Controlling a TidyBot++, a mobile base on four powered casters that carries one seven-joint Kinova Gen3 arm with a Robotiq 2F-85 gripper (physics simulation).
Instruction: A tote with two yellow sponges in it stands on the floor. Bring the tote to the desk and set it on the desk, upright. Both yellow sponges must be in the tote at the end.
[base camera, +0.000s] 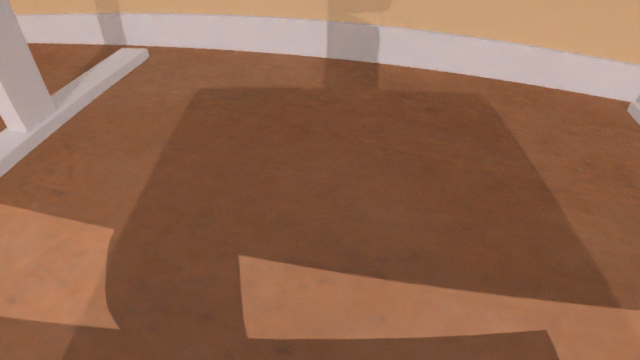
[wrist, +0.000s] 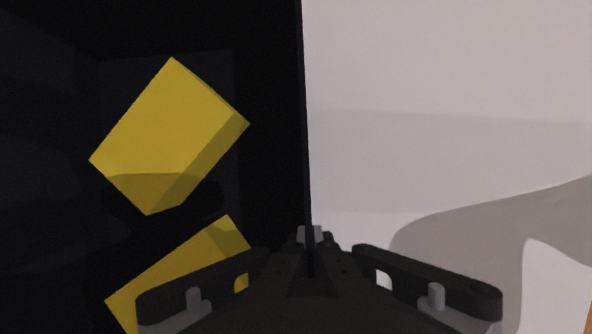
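Places are measured from the arm's base along level axes (x ahead, y left, z up), in metres.
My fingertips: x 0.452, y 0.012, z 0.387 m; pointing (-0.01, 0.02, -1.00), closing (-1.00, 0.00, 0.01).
Note:
For each thing: its top centre in the pictures, then the offset to it from my fingertips. "spot": a spot on its surface instead. Level surfaces: height alone.
- black tote, centre of its top: (wrist: 103, 250) 0.099 m ahead, 0.021 m right, 0.065 m up
- whole sponge, centre of its top: (wrist: 157, 137) 0.107 m ahead, 0.079 m right, 0.007 m up
- second sponge, centre of its top: (wrist: 175, 301) 0.101 m ahead, 0.042 m left, 0.010 m up
- white desk top, height of its surface: 0.063 m down
- white desk leg, a spot on its surface: (base camera: 25, 75) spot: 0.182 m ahead, 0.502 m left, 0.670 m down
- white foot, a spot on its surface: (base camera: 635, 112) spot: 0.265 m ahead, 0.714 m right, 0.770 m down
- wall's white baseboard, a spot on its surface: (base camera: 225, 37) spot: 0.549 m ahead, 0.225 m left, 0.750 m down
- brown floor, height of its surface: 0.784 m down
The black tote (wrist: 272, 125) fills the left half of the wrist view, with its rim running up the middle. Two yellow sponges lie inside: one whole sponge (wrist: 165, 130) and a second sponge (wrist: 180, 265) partly hidden by the gripper. My gripper (wrist: 310, 238) is shut on the tote's thin side wall at the bottom centre. The white desk top (wrist: 450, 65) shows below and to the right of the tote. Whether the tote's bottom touches the desk top cannot be told. The tote does not show in the base view.
In the base view a white desk leg (base camera: 25, 75) with its long foot (base camera: 95, 82) stands at the left. Another white foot (base camera: 635, 112) shows at the right edge. The wall's white baseboard (base camera: 225, 37) runs across the back. Large shadows lie on the brown floor (base camera: 325, 175).

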